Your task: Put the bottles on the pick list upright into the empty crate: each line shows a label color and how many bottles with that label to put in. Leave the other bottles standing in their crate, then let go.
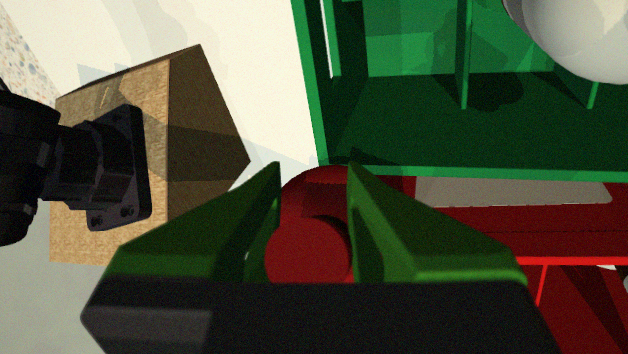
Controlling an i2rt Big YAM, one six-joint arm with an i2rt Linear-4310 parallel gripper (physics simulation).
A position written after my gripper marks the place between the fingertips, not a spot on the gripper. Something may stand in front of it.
Note:
I see my gripper [314, 175] and a red bottle [312, 245].

